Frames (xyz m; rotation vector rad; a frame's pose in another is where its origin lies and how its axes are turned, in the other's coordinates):
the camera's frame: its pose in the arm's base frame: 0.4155 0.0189 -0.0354 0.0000 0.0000 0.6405
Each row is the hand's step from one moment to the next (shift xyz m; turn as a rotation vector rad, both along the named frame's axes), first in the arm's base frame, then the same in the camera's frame.
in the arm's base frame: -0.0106 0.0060 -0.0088 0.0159 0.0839 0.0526
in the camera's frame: -0.0049 0.0111 -0.0088 0.0629 0.0578 0.0526
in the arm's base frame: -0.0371 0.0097 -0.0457 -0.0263 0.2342 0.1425
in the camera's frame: -0.0239 0.0299 -0.0457 0.1189 0.2035 0.1425
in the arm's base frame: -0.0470 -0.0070 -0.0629 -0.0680 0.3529 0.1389
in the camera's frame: -0.0419 0.0225 -0.0629 0.1564 0.3236 0.1389
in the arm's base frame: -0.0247 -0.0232 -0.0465 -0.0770 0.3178 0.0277
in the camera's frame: -0.0337 -0.0038 -0.0465 0.1282 0.3008 0.0277
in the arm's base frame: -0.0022 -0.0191 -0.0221 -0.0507 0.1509 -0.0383
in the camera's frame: -0.0132 -0.0140 -0.0221 0.0495 0.1513 -0.0383
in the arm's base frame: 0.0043 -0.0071 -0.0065 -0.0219 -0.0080 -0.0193
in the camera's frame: -0.0008 -0.0083 -0.0065 -0.0223 0.0067 -0.0193
